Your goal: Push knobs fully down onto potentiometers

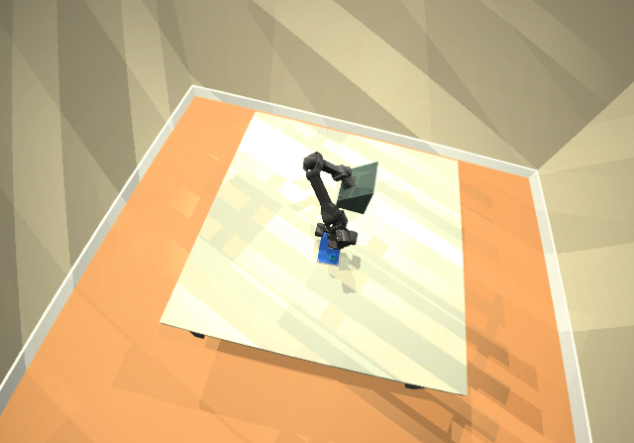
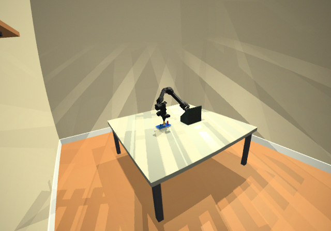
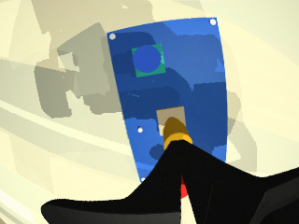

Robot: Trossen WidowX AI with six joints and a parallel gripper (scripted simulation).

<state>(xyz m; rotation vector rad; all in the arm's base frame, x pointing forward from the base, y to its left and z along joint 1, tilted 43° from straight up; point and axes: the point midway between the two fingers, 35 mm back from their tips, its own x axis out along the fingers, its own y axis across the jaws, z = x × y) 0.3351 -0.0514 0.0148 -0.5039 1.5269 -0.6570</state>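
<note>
Now: gripper tip 2 cm above the yellow knob. The rest, counted from my gripper tip: red knob: 5 cm behind, 2 cm below.
</note>
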